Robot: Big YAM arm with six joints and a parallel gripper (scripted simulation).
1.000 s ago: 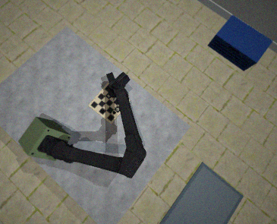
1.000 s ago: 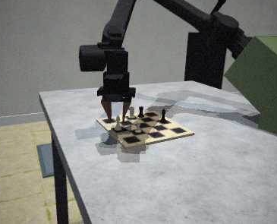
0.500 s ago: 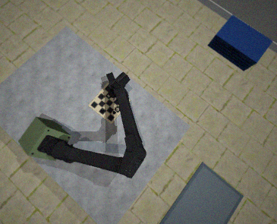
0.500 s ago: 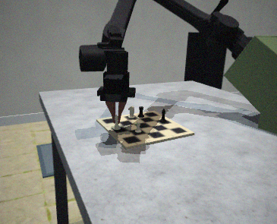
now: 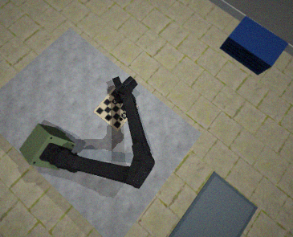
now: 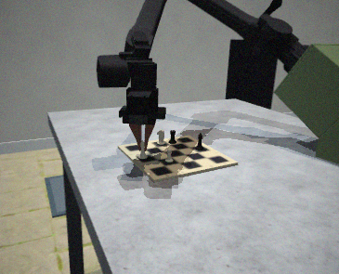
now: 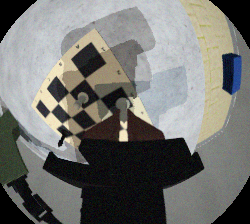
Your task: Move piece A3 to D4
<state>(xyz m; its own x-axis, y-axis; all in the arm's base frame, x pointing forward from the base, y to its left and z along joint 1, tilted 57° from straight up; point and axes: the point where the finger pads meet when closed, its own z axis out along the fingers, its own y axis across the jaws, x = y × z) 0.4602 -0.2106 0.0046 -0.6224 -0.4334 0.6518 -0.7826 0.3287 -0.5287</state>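
The white pawn is 50 mm to the left of my hand, 40 mm behind it and 10 mm below it. From my hand the other things lie so: chessboard: 80 mm behind, 30 mm below, 20 mm to the left.
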